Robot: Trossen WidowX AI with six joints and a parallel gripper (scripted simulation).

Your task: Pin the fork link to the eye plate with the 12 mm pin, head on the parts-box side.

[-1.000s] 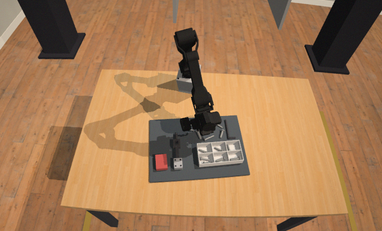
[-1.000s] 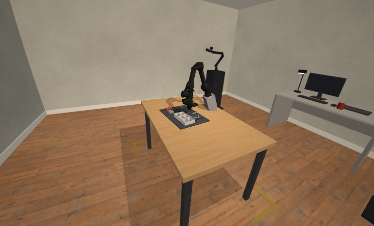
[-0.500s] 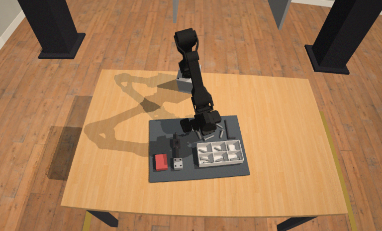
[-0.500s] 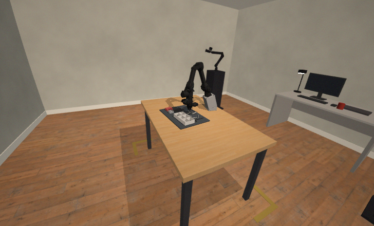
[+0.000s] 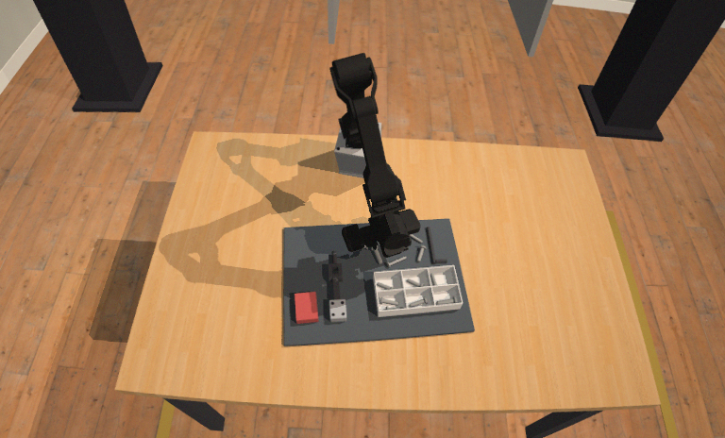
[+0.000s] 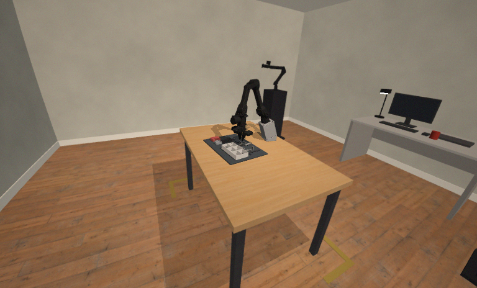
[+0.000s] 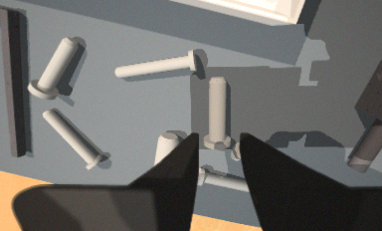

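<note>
My gripper is now 70 mm above the pale pin. The rest, counted from my hand: dark eye plate bar (90 mm ahead, 110 mm to the right, 70 mm below); long black bar (10 mm behind, 160 mm to the left, 80 mm below); white parts box (110 mm ahead, 100 mm to the left, 70 mm below).
</note>
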